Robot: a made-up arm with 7 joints.
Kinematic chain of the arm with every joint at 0, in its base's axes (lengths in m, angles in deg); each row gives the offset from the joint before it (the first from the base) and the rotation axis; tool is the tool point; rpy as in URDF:
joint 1: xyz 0 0 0.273 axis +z
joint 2: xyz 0 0 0 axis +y
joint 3: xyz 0 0 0.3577 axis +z
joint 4: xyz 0.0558 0 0 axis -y
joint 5: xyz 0.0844 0 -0.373 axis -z
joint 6: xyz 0 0 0 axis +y
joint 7: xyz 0.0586 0 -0.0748 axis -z
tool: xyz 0 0 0 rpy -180 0 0
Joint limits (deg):
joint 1: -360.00..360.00
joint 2: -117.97..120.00
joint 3: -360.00..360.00
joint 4: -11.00..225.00
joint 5: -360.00..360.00
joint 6: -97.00..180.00
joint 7: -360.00..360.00
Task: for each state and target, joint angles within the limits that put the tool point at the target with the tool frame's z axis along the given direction. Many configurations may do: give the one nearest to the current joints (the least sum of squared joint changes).
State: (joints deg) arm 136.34 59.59 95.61 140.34 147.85 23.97 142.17
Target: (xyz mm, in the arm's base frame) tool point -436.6 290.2 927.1 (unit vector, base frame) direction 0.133 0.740 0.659
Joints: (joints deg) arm 135.85 41.50 109.81 160.18 157.17 57.22 142.17
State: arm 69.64 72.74 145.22 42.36 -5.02 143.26 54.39
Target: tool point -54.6 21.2 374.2 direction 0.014 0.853 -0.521
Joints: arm 90.62 85.73 164.37 9.05 -17.29 153.02 54.39
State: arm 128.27 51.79 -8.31 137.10 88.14 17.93 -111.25
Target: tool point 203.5 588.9 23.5 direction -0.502 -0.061 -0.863
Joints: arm 89.52 65.17 -26.76 91.12 61.37 63.85 -111.25
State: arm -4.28 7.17 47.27 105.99 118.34 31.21 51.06
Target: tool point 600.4 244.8 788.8 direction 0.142 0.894 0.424
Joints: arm 9.80 36.01 29.55 145.62 86.28 48.90 51.06
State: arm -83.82 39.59 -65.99 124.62 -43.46 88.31 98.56
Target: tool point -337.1 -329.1 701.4 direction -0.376 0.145 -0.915
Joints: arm -74.89 -4.06 -53.92 94.75 -25.84 89.40 98.56
